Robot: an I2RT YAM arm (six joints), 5 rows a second.
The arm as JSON. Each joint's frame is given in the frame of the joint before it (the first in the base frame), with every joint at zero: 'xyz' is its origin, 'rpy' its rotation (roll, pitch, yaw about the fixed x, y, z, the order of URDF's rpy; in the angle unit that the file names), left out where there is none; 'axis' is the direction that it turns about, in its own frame. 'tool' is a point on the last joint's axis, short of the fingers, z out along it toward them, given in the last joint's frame.
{
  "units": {
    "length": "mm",
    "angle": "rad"
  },
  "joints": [
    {
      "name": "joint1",
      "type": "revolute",
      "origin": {
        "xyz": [
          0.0,
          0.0,
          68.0
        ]
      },
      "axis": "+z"
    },
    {
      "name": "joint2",
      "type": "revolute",
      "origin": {
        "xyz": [
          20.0,
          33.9,
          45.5
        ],
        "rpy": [
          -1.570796,
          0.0,
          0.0
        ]
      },
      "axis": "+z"
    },
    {
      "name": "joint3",
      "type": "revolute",
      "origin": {
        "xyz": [
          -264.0,
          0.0,
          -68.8
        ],
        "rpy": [
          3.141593,
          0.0,
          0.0
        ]
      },
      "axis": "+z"
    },
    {
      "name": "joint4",
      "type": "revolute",
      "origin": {
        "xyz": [
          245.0,
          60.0,
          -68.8
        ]
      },
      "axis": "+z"
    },
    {
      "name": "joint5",
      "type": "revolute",
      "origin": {
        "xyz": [
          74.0,
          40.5,
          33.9
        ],
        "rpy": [
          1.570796,
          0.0,
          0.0
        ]
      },
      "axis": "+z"
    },
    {
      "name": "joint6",
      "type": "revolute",
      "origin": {
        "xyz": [
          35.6,
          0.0,
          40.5
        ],
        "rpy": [
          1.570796,
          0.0,
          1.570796
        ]
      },
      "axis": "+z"
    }
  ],
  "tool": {
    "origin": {
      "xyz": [
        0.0,
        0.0,
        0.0
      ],
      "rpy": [
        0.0,
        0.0,
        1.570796
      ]
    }
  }
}
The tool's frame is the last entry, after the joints.
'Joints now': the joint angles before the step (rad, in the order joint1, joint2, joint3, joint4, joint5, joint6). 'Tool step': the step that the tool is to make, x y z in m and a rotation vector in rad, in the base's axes. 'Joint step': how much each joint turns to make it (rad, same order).
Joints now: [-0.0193, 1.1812, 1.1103, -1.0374, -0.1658, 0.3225]
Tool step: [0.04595, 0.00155, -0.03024, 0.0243, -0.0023, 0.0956]
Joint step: [0.0008, 0.1740, 0.0000, 0.1609, -0.0636, -0.0758]
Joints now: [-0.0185, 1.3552, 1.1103, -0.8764, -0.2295, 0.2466]
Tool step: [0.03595, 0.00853, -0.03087, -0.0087, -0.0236, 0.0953]
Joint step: [0.0282, 0.1469, 0.0000, 0.1548, -0.0217, -0.0659]
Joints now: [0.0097, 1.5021, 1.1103, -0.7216, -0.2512, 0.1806]
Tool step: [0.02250, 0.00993, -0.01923, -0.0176, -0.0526, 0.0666]
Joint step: [0.0302, 0.0885, 0.0000, 0.1301, 0.0000, -0.0424]
